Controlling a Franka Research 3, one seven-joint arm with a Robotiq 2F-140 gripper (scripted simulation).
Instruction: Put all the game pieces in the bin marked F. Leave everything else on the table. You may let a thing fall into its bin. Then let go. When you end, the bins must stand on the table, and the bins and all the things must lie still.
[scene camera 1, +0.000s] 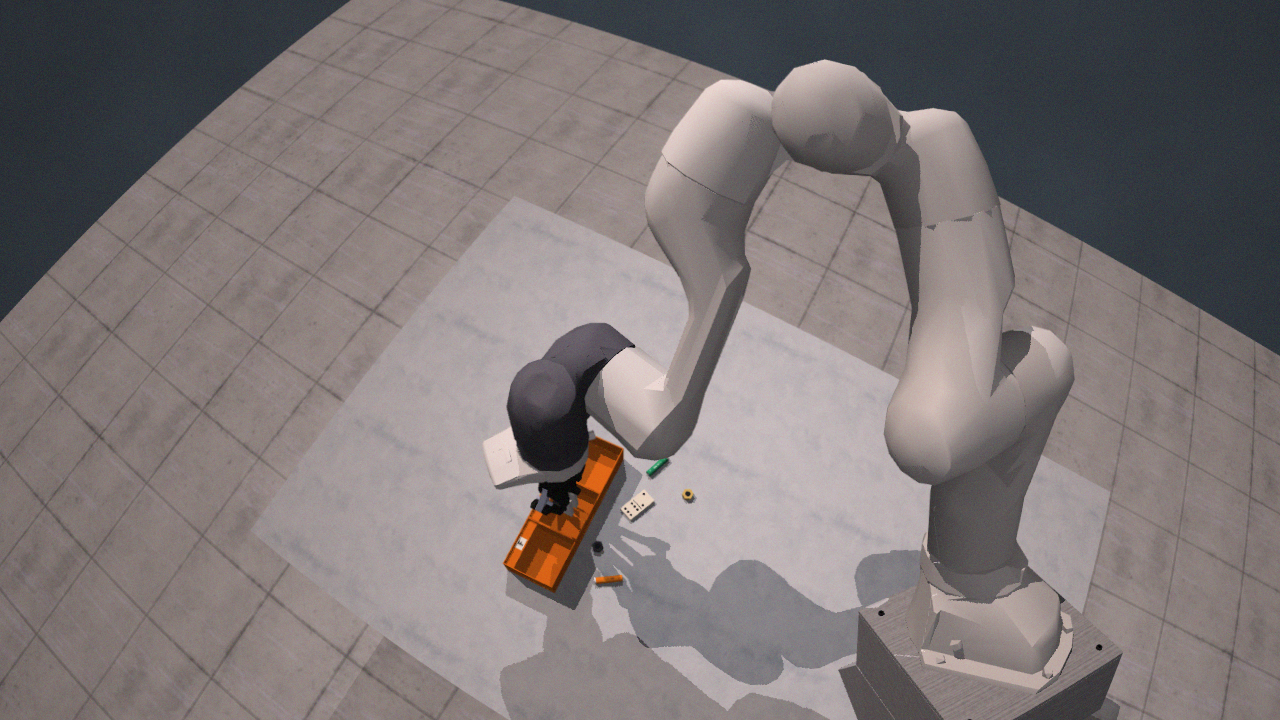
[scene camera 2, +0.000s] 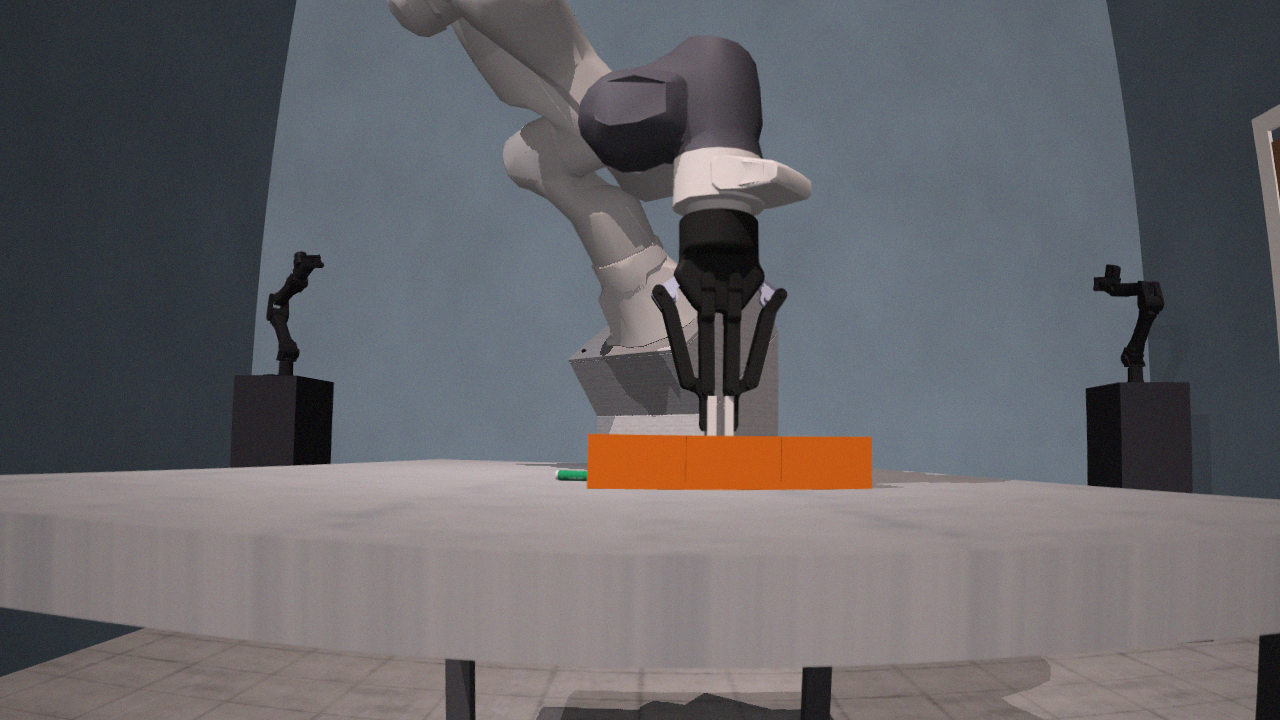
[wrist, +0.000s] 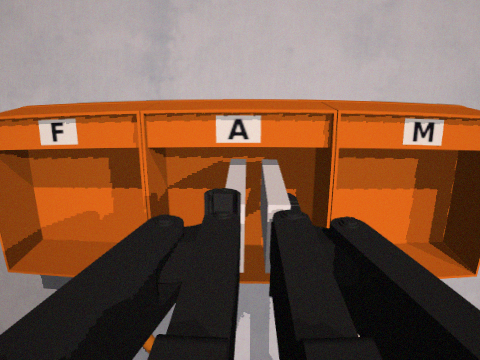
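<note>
Orange bin (scene camera 2: 615, 461), (scene camera 1: 549, 546), (wrist: 401, 169). My gripper (scene camera 1: 567, 507), (wrist: 253, 184).
</note>
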